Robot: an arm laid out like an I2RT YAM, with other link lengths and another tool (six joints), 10 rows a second.
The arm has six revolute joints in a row. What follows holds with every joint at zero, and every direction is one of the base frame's. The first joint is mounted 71.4 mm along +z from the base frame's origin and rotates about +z. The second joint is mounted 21 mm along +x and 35.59 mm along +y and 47.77 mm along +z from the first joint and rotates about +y. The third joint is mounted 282.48 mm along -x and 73.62 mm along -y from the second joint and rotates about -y. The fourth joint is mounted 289.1 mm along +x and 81.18 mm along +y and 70.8 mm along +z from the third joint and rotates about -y. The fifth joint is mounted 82.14 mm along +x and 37.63 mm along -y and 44.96 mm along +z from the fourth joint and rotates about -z. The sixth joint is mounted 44.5 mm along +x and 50.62 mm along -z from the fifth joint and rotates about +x. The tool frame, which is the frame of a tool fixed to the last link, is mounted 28 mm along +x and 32 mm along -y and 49 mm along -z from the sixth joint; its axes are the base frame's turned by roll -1.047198, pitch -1.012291 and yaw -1.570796 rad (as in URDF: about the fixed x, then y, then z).
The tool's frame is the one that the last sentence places.
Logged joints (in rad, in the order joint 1, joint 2, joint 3, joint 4, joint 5, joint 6), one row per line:
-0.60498 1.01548 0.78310 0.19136 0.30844 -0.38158
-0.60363 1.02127 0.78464 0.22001 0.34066 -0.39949
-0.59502 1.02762 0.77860 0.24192 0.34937 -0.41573
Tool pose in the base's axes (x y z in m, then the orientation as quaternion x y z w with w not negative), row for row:
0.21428 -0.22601 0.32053 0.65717 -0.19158 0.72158 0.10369
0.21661 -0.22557 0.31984 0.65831 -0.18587 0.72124 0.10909
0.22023 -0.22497 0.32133 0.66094 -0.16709 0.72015 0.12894
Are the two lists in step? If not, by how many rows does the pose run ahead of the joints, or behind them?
The pose runs 1 row ahead of the joints: the pose in row i belongs to the joints in row i + 1.
